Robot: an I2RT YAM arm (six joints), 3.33 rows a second.
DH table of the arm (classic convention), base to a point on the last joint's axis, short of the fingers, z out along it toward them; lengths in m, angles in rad. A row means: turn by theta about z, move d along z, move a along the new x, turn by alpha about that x. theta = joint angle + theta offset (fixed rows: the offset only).
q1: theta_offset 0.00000; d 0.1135; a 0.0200; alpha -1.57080
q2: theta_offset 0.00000; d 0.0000; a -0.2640; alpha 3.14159
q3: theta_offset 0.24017; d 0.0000; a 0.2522; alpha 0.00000
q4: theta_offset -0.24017; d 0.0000; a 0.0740; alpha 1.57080
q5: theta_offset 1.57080; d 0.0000; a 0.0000; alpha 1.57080
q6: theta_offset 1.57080; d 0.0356; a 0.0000; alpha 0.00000
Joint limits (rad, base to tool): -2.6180..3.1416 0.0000..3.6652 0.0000..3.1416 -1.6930..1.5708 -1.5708..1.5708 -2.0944..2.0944
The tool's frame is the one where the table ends.
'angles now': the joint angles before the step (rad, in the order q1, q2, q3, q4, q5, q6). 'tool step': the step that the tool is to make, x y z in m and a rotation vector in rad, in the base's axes. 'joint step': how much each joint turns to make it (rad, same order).
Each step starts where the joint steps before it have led.
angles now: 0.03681, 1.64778, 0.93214, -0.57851, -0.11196, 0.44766
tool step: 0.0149, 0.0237, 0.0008, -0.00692, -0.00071, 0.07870
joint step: 0.07507, 0.05975, 0.07093, -0.01158, 0.00570, -0.00543
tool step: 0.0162, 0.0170, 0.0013, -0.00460, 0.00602, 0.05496
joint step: 0.04589, 0.06587, 0.08557, -0.02732, 0.00117, -0.00980
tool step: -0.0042, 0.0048, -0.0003, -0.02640, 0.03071, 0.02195
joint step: 0.01865, 0.00042, 0.00371, -0.03877, 0.01945, -0.00843
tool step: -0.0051, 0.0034, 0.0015, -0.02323, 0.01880, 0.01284
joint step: 0.01531, -0.01025, -0.00338, -0.02975, 0.01946, -0.00186
